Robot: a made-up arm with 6 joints.
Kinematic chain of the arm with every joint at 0, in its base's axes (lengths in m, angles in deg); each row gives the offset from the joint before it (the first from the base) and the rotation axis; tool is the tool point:
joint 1: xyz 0 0 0.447 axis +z
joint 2: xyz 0 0 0 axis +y
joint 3: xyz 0 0 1.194 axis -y
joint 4: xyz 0 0 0 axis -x
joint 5: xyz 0.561 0 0 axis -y
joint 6: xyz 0 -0.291 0 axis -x
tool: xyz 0 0 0
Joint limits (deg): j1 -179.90..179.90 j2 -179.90..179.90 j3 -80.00..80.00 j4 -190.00..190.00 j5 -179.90..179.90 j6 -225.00..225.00
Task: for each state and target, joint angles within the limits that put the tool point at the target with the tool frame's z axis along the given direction. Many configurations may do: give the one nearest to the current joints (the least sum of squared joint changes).
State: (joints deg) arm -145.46 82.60 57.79 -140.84 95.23 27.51
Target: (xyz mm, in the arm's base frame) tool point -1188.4 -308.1 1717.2 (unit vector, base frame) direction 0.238 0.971 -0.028
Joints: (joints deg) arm -179.03 38.31 79.00 -171.55 90.30 77.81
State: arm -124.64 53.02 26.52 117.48 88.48 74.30
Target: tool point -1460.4 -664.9 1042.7 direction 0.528 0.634 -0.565
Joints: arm -160.06 55.63 23.34 115.90 89.87 72.51
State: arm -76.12 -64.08 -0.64 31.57 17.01 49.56
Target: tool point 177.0 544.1 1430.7 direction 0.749 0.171 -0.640
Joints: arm -113.94 -61.25 -47.58 78.29 50.22 38.85
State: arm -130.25 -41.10 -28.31 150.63 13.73 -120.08
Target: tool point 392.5 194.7 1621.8 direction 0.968 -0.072 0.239
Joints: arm -112.02 -42.44 -9.92 181.86 -17.25 -114.15
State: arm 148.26 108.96 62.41 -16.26 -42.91 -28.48
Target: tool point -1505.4 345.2 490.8 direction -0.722 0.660 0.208
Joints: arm 177.06 68.30 35.79 -23.10 -33.98 -20.13
